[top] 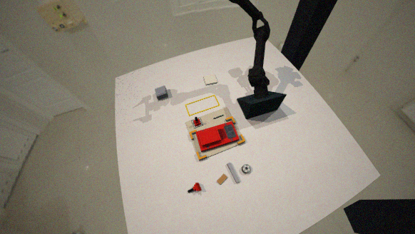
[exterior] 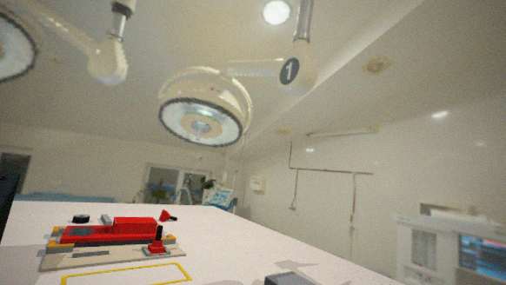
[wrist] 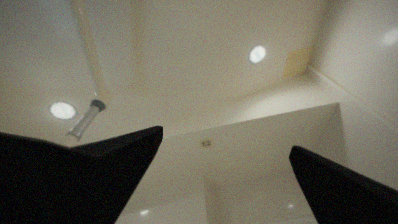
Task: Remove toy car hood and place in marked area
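My gripper tip is now 14 cm short of the red hood, 52 cm to the right of it and 67 cm above it. Round my gripper tip: cream tile: 4 cm ahead, 12 cm to the left, 70 cm below; grey block: 37 cm ahead, 15 cm to the left, 69 cm below; grey bar: 8 cm ahead, 72 cm to the left, 70 cm below.
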